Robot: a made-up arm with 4 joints.
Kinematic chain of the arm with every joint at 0, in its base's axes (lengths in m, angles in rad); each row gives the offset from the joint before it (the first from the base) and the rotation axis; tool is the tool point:
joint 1: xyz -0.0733 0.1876 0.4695 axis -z
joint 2: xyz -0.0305 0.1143 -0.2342 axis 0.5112 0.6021 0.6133
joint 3: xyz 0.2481 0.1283 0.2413 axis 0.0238 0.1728 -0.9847
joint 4: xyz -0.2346 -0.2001 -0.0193 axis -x
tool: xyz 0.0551 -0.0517 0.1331
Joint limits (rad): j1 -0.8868..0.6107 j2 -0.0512..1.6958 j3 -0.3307..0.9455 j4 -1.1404..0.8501
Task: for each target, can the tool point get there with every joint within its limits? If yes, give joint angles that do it. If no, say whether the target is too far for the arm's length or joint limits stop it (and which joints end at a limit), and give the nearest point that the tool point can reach.
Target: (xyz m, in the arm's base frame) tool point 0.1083 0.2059 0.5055
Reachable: yes | joints -0.2113 0.8245 0.3752 -0.0319
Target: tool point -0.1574 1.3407 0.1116
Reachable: no: too far | nearest point 0.0192 0.5886 0.1294 | short by 0.773 m
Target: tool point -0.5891 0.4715 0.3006
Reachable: no: joint limits stop it (at a limit: joint 2, joint 3, joint 4) | nearest point -0.2982 0.3114 0.5043 | short by 0.390 m
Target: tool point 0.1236 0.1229 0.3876
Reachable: yes | joints -0.1429 0.7045 0.1149 -0.8030
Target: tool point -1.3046 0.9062 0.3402
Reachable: no: too far | nearest point -0.3007 0.3901 0.6130 | short by 1.161 m
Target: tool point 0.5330 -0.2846 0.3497
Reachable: no: joint limits stop it (at a limit: joint 1, joint 3) | nearest point 0.2447 -0.0127 0.2797 | short by 0.402 m
